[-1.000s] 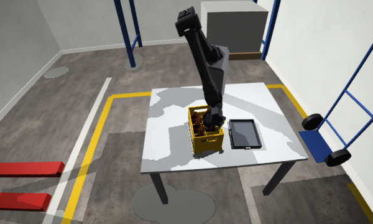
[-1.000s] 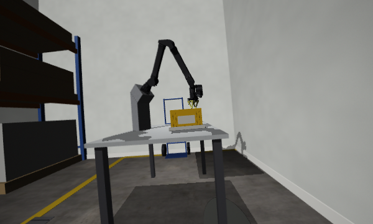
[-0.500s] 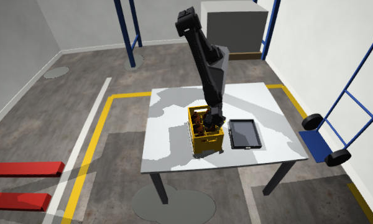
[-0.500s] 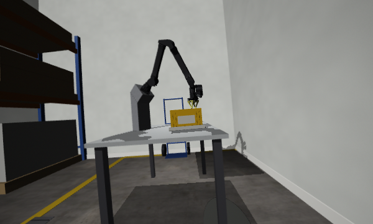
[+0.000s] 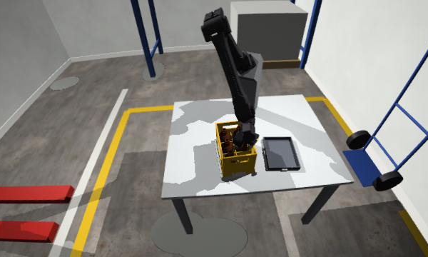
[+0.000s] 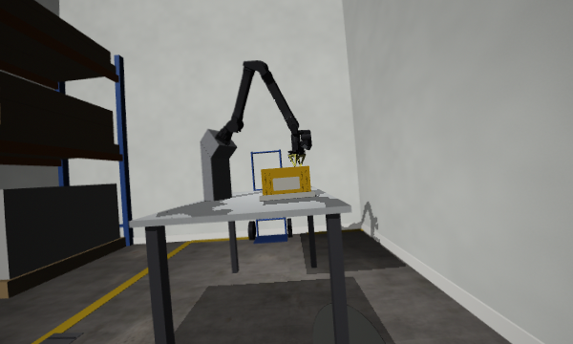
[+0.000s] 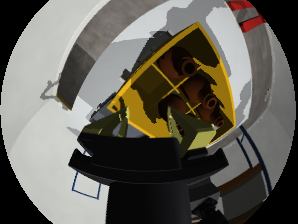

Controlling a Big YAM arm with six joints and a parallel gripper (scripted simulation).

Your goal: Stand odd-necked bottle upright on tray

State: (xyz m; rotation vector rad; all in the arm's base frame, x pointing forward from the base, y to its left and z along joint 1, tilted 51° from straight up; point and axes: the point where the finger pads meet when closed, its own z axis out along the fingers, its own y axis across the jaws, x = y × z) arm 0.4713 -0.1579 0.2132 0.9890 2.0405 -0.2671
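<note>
My hand is 11 cm above the crate, 10 cm past it and 1 cm to the left of it. Also, from my hand: dark tray 26 cm to the left, 18 cm below, 3 cm ahead; then brown bottle 17 cm behind, 10 cm below, 6 cm to the left.
</note>
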